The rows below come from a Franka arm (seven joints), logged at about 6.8 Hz.
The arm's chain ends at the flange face. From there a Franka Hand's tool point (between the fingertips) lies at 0.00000 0.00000 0.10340 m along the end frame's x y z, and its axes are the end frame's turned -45 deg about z.
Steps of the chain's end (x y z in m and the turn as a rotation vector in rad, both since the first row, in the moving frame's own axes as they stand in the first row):
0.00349, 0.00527, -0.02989, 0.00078, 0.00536, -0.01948
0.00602, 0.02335, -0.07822, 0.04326, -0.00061, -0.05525
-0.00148, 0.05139, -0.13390, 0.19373, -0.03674, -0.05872
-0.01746, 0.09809, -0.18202, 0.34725, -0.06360, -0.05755
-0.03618, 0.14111, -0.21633, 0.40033, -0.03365, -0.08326
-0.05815, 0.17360, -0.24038, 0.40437, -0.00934, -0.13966
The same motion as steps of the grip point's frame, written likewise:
-0.00081, 0.00652, -0.02989, -0.00324, 0.00434, -0.01948
-0.00923, 0.01748, -0.07832, 0.03102, 0.03016, -0.05525
-0.02648, 0.01822, -0.13590, 0.16297, 0.11101, -0.05872
-0.06226, 0.02702, -0.18839, 0.29051, 0.20057, -0.05755
-0.10060, 0.04225, -0.22456, 0.30687, 0.25928, -0.08326
-0.13794, 0.05032, -0.24871, 0.29254, 0.27933, -0.13966

